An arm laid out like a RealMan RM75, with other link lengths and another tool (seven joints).
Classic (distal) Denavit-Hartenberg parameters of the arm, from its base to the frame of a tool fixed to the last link. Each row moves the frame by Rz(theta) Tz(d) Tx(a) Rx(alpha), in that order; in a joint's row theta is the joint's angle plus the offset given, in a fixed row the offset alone. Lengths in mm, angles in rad.
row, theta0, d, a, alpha
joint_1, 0, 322.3, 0, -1.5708
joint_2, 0, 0, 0, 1.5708
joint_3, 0, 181.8, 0, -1.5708
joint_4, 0, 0, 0, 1.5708
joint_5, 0, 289.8, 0, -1.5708
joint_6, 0, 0, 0, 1.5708
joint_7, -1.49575, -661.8, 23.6, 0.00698
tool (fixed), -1.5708, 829.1, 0, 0
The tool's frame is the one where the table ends.
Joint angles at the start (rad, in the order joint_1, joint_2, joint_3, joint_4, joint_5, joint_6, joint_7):
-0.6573, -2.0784, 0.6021, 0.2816, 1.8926, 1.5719, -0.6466
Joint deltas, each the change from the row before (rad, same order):
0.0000, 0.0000, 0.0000, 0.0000, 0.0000, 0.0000, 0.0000
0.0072, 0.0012, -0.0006, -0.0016, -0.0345, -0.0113, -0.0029
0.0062, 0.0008, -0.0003, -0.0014, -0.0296, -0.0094, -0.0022
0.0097, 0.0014, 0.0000, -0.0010, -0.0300, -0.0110, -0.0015
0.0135, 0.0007, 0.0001, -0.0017, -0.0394, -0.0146, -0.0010
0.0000, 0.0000, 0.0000, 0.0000, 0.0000, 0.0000, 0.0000
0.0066, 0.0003, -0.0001, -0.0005, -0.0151, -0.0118, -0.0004
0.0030, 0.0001, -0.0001, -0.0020, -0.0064, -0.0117, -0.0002
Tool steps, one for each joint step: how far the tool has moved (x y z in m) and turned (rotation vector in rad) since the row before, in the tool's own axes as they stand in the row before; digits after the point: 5 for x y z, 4 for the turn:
0.00000, 0.00000, 0.00000, 0.0000, 0.0000, 0.0000
0.00050, 0.00439, -0.00338, -0.0398, -0.0061, -0.0094
0.00041, 0.00371, -0.00285, -0.0338, -0.0055, -0.0081
0.00139, 0.00359, -0.00429, -0.0370, -0.0022, -0.0092
0.00214, 0.00423, -0.00561, -0.0487, -0.0029, -0.0130
0.00000, 0.00000, 0.00000, 0.0000, 0.0000, 0.0000
0.00202, 0.00212, -0.00281, -0.0231, 0.0049, -0.0059
0.00214, 0.00101, -0.00128, -0.0133, 0.0076, -0.0045

